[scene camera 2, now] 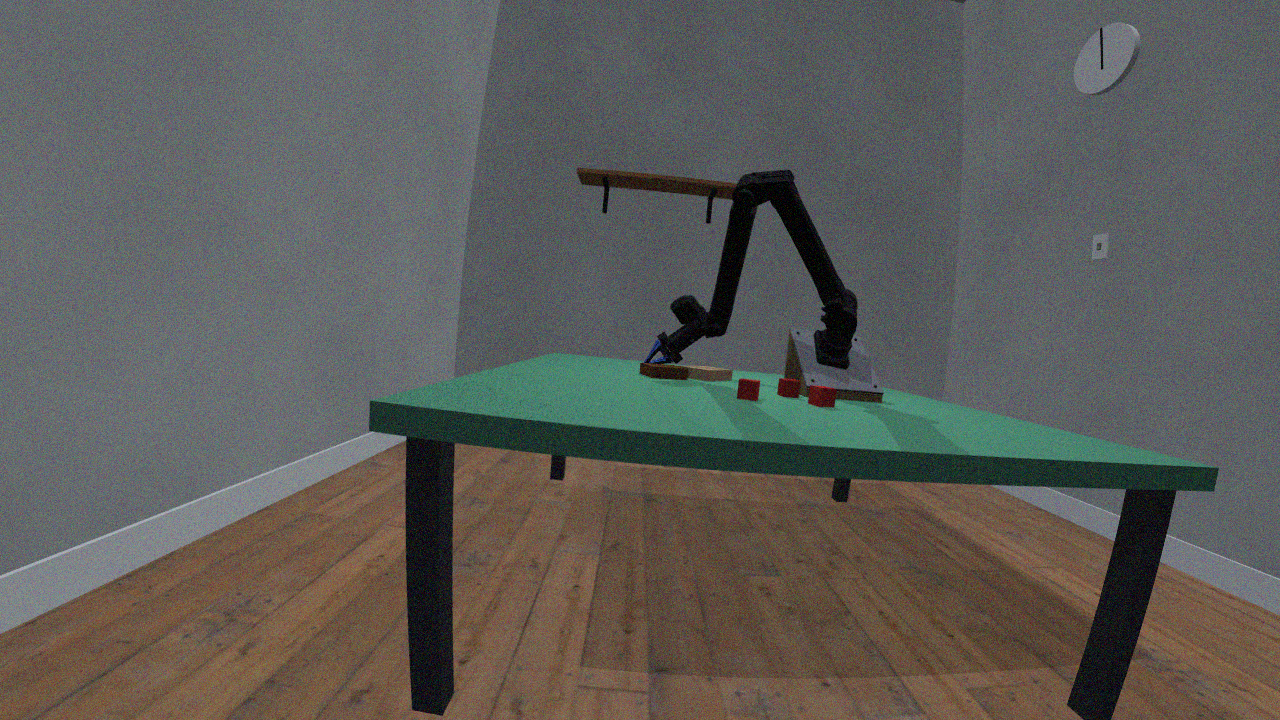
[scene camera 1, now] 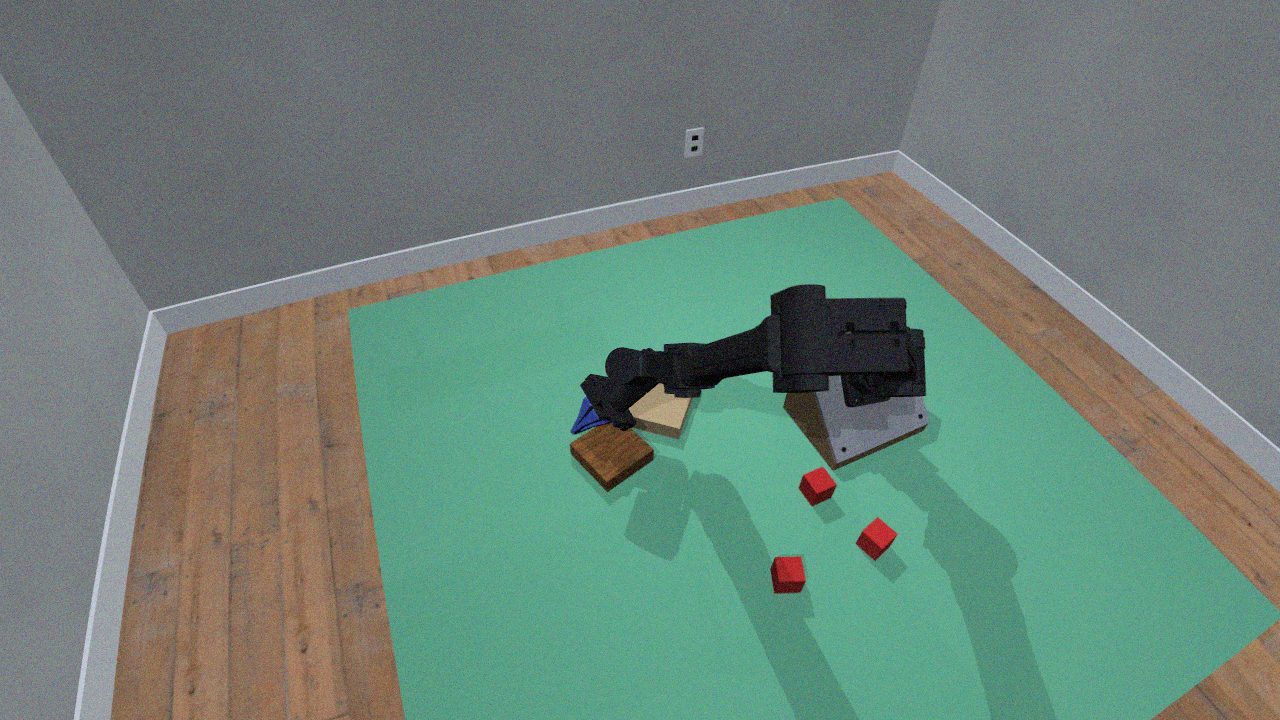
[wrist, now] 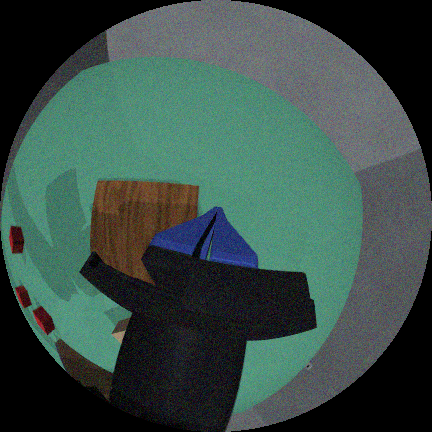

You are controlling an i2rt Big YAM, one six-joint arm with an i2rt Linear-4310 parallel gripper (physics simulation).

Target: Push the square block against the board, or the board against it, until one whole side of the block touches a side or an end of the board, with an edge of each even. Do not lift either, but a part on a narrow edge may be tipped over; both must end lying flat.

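Places are measured from the arm's base along level axes (x left, y back, z up), in centimetres.
Pixels of known places: gripper, between the fingertips: (scene camera 1: pixel 573 432) (wrist: pixel 217 212); arm's base, origin of its link: (scene camera 2: pixel 830 351).
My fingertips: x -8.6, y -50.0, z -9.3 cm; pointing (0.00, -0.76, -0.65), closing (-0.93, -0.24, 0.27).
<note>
For each thing: its top centre in the pictures, then the offset to it from my fingertips. Level surfaces: height alone.
- dark brown square block, centre of its top: (wrist: pixel 135 240) (scene camera 1: pixel 611 446) (scene camera 2: pixel 663 365) dx +5.3, dy +5.5, dz +0.7 cm
- pale wooden board, centre of its top: (scene camera 1: pixel 662 393) (scene camera 2: pixel 706 367) dx -3.6, dy +17.8, dz +0.7 cm
- green table, height of its surface: dz -2.3 cm
The dark brown square block (scene camera 1: pixel 613 452) (scene camera 2: pixel 664 371) (wrist: pixel 145 210) lies flat on the green table. The pale wooden board (scene camera 1: pixel 664 413) (scene camera 2: pixel 712 374) lies flat at an angle to it, towards the arm's base. A small part of the board (wrist: pixel 119 335) shows in the wrist view, the rest hidden behind the gripper. My gripper (scene camera 1: pixel 575 430) (scene camera 2: pixel 647 361) (wrist: pixel 217 212) is shut and empty. Its blue fingertips are low, close to the table, beside the block's far-left corner. The arm hides where block and board come nearest, so I cannot tell whether they touch.
Three red cubes (scene camera 1: pixel 816 486) (scene camera 1: pixel 876 538) (scene camera 1: pixel 787 574) stand on the table, between the arm's base and the near side. The arm stands on a sloped grey and wooden base (scene camera 1: pixel 881 431) (scene camera 2: pixel 861 376). The green table (scene camera 1: pixel 483 573) (scene camera 2: pixel 537 394) carries everything. A wall shelf (scene camera 2: pixel 657 182) hangs behind.
</note>
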